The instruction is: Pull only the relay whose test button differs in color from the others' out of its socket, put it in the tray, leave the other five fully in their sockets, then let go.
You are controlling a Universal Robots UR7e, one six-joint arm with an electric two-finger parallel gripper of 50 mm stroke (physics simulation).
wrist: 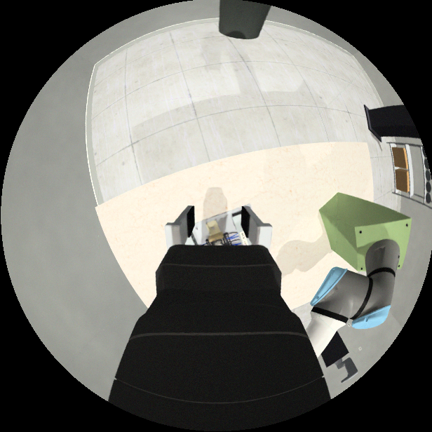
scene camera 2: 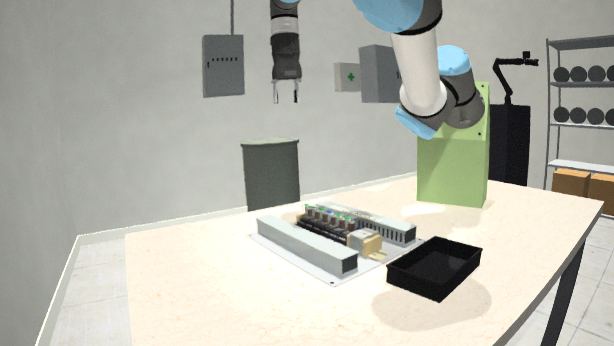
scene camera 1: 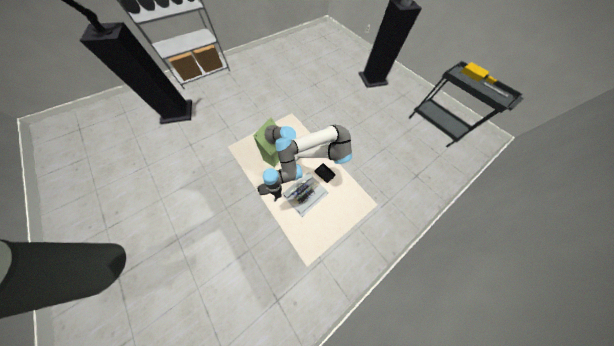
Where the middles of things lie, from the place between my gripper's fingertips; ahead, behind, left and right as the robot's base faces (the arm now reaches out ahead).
Now: hand 310 mm above the grey panel (scene camera 2: 365,264), 240 mm to the right of it and 70 mm past it.
